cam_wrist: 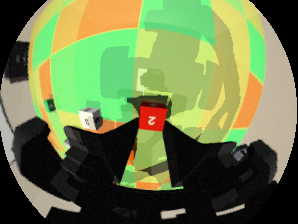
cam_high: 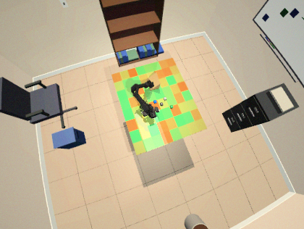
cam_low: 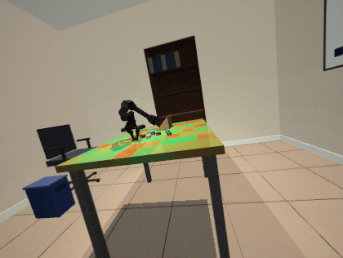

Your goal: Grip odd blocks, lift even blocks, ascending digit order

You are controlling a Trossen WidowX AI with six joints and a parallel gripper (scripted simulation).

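The white block is 10 cm to the left of my gripper tip and 2 cm behind it. Round my gripper tip: blue block: 14 cm behind, 9 cm to the left; then red block: 1 cm ahead; then orange block: 7 cm behind, 3 cm to the left.
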